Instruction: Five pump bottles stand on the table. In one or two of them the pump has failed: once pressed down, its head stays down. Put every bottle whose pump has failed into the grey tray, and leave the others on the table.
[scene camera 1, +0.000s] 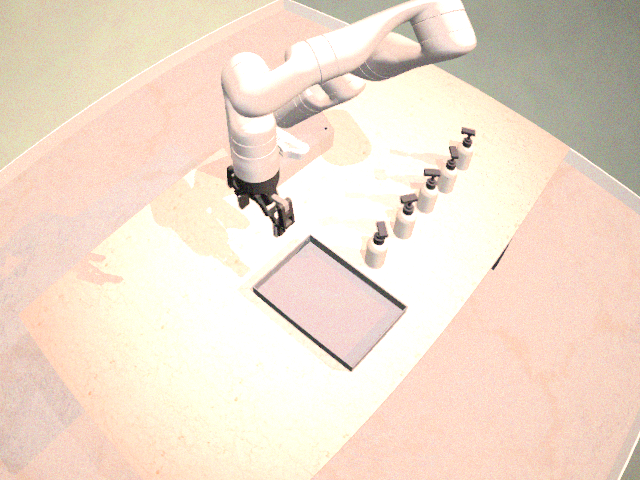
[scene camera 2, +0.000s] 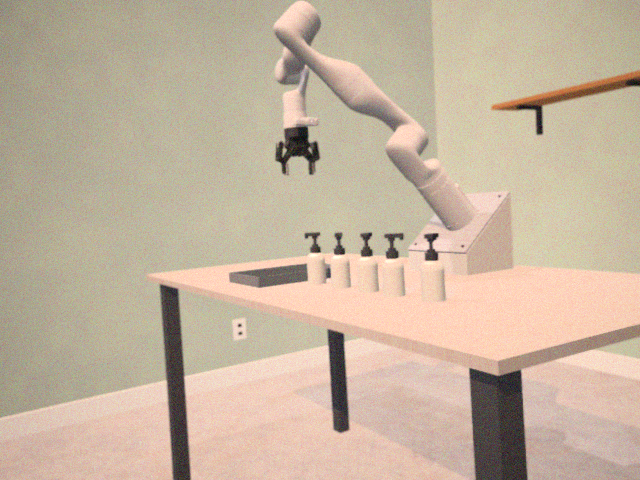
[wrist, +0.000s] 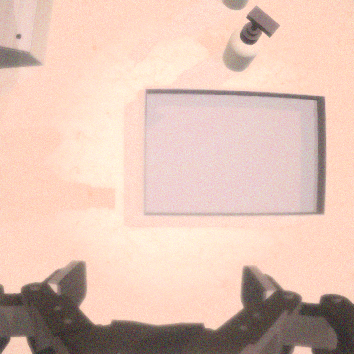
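Seen in the pictures: gripper, between the fingertips: (scene camera 1: 261, 219) (scene camera 2: 299, 175) (wrist: 163, 280); arm's base, origin of its link: (scene camera 1: 284, 112) (scene camera 2: 460, 219).
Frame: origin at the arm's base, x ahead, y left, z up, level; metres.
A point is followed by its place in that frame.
Several white pump bottles with dark heads stand upright in a slanting row on the table. The one nearest the tray (scene camera 1: 376, 253) @[x 0.388, y -0.247, z -0.079 m] (scene camera 2: 316, 268) @[x 0.399, y -0.206, z -0.101 m] (wrist: 240, 52) @[x 0.366, y -0.242, z -0.074 m] is followed by a second (scene camera 1: 404, 223) @[x 0.414, y -0.134, z -0.079 m] (scene camera 2: 340, 271) @[x 0.429, y -0.092, z -0.101 m], a third (scene camera 1: 428, 199) @[x 0.442, y -0.023, z -0.087 m] (scene camera 2: 368, 273) @[x 0.452, y 0.018, z -0.099 m], a fourth (scene camera 1: 447, 179) @[x 0.466, y 0.073, z -0.087 m] (scene camera 2: 393, 277) @[x 0.481, y 0.112, z -0.101 m] and the farthest (scene camera 1: 464, 157) @[x 0.486, y 0.188, z -0.090 m] (scene camera 2: 433, 280) @[x 0.499, y 0.228, z -0.100 m]. All heads appear raised; none looks clearly lower. The grey tray (scene camera 1: 330, 304) @[x 0.342, y -0.385, z -0.143 m] (scene camera 2: 268, 276) @[x 0.477, y -0.314, z -0.117 m] (wrist: 230, 160) @[x 0.327, y -0.392, z -0.143 m] is empty. My gripper (scene camera 1: 262, 217) @[x 0.213, y -0.442, z 0.167 m] (scene camera 2: 298, 171) @[x 0.213, y -0.442, z 0.167 m] (wrist: 163, 280) @[x 0.213, y -0.442, z 0.167 m] is open and empty, pointing down high above the table, beside the tray and away from the bottles.
The robot's base (scene camera 1: 310, 136) @[x 0.078, y 0.008, z -0.064 m] (scene camera 2: 488, 235) @[x 0.032, y 0.102, z -0.044 m] (wrist: 22, 35) @[x 0.051, y -0.126, z -0.072 m] stands on the table (scene camera 1: 180, 361) @[x 0.113, y -0.685, z -0.145 m] (scene camera 2: 465, 330) @[x 0.693, y 0.411, z -0.145 m], on the opposite side of the row from the near table edge in scene camera 2. A wooden shelf (scene camera 2: 568, 95) is on the wall at the right.
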